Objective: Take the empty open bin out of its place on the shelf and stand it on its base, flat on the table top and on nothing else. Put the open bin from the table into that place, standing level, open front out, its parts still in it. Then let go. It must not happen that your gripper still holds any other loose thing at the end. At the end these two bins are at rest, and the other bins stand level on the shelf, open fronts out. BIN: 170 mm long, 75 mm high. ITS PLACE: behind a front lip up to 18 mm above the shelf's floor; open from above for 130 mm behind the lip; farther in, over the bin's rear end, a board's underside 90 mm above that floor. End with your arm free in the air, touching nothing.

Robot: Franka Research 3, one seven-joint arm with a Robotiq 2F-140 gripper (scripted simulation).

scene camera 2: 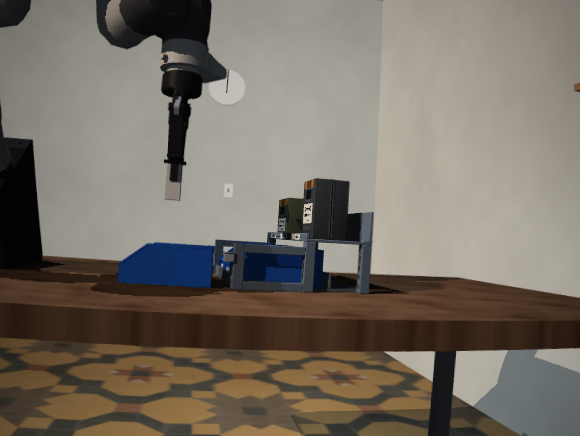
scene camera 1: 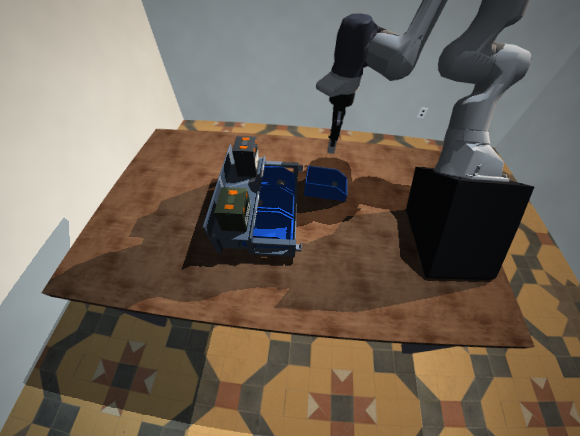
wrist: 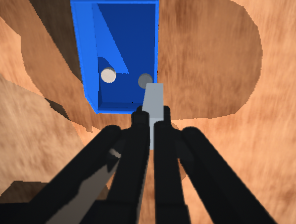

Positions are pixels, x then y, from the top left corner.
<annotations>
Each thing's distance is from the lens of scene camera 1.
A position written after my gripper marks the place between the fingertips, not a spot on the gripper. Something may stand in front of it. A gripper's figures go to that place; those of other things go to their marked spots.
my gripper (scene camera 1: 330,152): 0.89 m
blue open bin (scene camera 1: 317,175): 0.97 m
blue open bin (scene camera 1: 275,225): 0.83 m
blue open bin (scene camera 1: 275,199): 0.89 m
</annotations>
